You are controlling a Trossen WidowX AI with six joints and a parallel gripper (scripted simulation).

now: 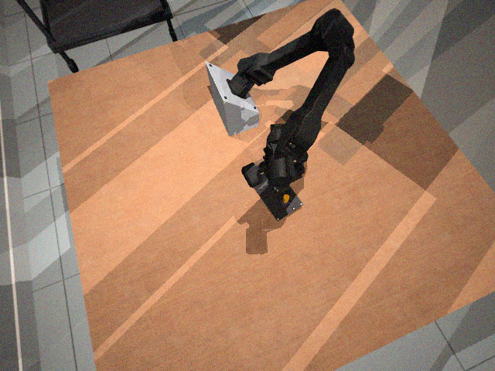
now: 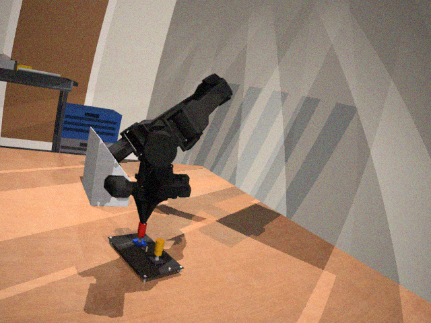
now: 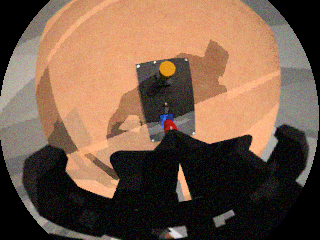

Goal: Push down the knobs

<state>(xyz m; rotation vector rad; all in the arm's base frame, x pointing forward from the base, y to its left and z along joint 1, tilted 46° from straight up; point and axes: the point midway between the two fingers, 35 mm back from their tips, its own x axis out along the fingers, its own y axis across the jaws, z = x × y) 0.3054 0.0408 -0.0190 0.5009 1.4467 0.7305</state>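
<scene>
Now: the red knob 10 mm below my gripper tip. From my gripper tip the other things lie so: yellow knob (80 mm ahead, 10 mm to the left, 20 mm below).
</scene>
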